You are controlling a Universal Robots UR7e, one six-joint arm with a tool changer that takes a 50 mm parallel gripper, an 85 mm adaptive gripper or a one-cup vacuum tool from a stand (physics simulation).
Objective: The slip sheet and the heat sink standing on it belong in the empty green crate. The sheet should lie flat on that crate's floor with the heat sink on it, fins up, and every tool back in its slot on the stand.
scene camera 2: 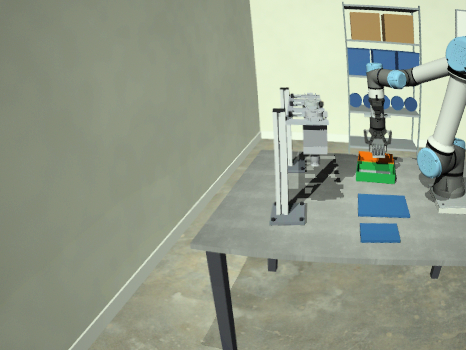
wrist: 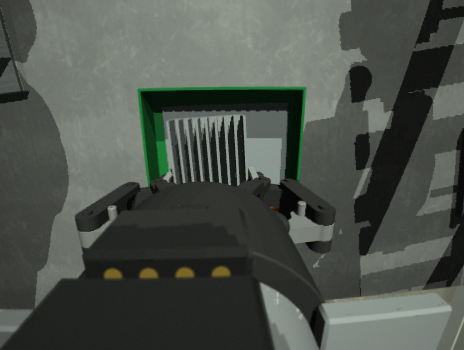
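Pixels of known places: arm's base, link origin: (scene camera 2: 448, 191).
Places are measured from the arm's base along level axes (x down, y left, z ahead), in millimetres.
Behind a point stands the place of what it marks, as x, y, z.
The grey heat sink (scene camera 2: 378, 150) @[-108, -201, 301] (wrist: 207, 150) @[-111, -207, 299] is held fins up between the fingers of my gripper (scene camera 2: 378, 143) (wrist: 211, 176), the adaptive one with linkage fingers. It hangs above the green crate (scene camera 2: 375, 177) @[0, -159, 318] (wrist: 222, 90) @[-7, -162, 317], over the left and middle part of its opening in the wrist view. The pale slip sheet (wrist: 265, 157) @[19, -258, 352] lies inside the green crate and looks flat on its floor, partly in shadow. The heat sink hides much of the sheet, and my gripper hides the crate's near side in the wrist view.
An orange crate (scene camera 2: 366, 156) @[5, -439, 304] stands directly behind the green crate. Two blue mats (scene camera 2: 383, 206) @[14, 83, 336] (scene camera 2: 380, 233) @[14, 270, 389] lie in front. The tool stand (scene camera 2: 281, 170) @[-150, 119, 725] is on the left, with a grey block-shaped tool (scene camera 2: 315, 140) @[-243, 91, 608] hanging from it. A shelf rack (scene camera 2: 346, 75) stands behind the table.
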